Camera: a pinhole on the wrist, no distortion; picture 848 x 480 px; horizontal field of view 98.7 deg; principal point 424.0 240.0 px. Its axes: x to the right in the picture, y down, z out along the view. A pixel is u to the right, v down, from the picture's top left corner.
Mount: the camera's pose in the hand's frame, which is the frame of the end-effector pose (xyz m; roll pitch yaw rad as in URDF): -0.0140 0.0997 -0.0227 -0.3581 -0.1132 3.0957
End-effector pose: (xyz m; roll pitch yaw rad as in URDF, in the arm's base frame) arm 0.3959 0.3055 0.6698 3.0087 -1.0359 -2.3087
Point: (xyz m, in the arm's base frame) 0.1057 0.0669 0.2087
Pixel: 586 192
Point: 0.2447 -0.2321 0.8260
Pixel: 141 402
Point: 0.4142 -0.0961 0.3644
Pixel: 516 444
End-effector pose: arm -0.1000 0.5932 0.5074 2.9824 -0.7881 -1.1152
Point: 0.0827 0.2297 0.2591
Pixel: 370 232
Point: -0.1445 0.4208 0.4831
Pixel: 245 101
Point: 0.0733 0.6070 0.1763
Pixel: 626 454
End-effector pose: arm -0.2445 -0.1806 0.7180 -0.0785 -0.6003 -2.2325
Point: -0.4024 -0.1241 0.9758
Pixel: 186 451
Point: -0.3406 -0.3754 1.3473
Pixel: 43 155
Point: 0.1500 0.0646 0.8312
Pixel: 803 78
